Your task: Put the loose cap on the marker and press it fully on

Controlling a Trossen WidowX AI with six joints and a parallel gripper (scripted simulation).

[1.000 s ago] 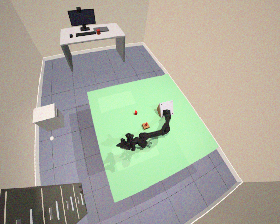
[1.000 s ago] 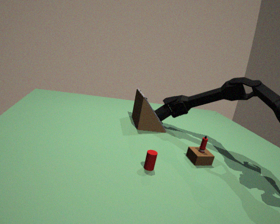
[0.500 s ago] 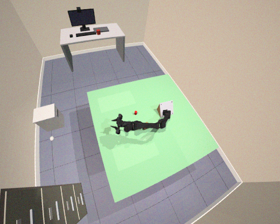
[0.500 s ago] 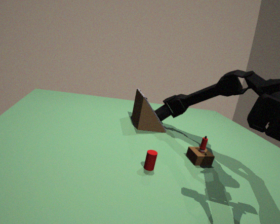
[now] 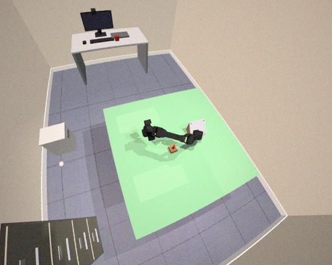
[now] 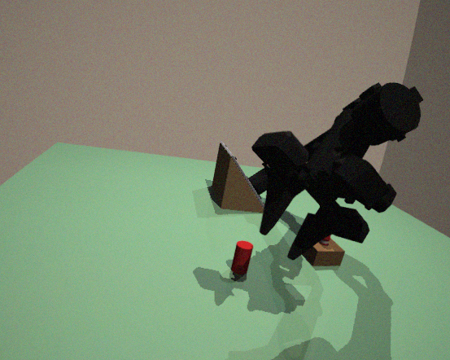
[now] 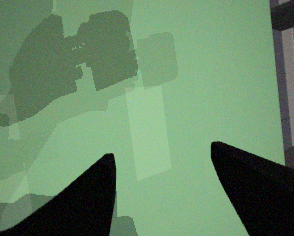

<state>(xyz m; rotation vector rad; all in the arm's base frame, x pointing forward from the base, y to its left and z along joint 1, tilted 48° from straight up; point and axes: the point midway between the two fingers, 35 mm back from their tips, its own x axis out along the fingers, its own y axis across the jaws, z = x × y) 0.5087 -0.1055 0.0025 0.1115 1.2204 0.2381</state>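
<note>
My gripper tip is 160 mm past the red cap, 110 mm above it and 10 mm to the right of it. The rest, counted from my gripper tip: red marker: 230 mm behind, 190 mm to the left, 70 mm below.
</note>
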